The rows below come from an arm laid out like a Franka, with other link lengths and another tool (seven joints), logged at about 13 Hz.
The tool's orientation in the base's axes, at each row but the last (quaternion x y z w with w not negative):
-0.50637 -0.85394 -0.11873 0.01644
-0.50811 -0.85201 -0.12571 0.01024
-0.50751 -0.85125 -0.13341 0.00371
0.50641 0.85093 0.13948 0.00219
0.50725 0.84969 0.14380 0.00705
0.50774 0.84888 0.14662 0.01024
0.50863 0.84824 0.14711 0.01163
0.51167 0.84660 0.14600 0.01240
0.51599 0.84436 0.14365 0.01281
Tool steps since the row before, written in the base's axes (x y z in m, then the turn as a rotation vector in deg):
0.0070 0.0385 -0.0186 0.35 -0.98 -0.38
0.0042 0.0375 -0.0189 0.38 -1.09 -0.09
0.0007 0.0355 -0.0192 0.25 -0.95 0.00
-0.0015 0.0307 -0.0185 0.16 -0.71 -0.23
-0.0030 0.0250 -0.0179 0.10 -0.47 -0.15
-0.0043 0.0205 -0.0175 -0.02 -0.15 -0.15
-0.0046 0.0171 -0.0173 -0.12 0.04 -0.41
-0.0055 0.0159 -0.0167 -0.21 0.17 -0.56
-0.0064 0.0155 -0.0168 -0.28 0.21 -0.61
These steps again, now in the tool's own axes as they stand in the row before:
0.0270 0.0203 0.0272 -1.07 -0.22 0.19
0.0276 0.0167 0.0272 -1.14 -0.18 -0.12
0.0276 0.0123 0.0268 -0.94 -0.21 -0.19
0.0247 0.0080 0.0248 -0.72 -0.24 0.08
0.0207 0.0040 0.0226 -0.47 -0.16 0.05
0.0175 0.0008 0.0209 -0.14 -0.12 0.10
0.0148 -0.0010 0.0198 0.04 -0.19 0.38
0.0143 -0.0022 0.0188 0.18 -0.25 0.54
0.0144 -0.0032 0.0186 0.24 -0.31 0.59

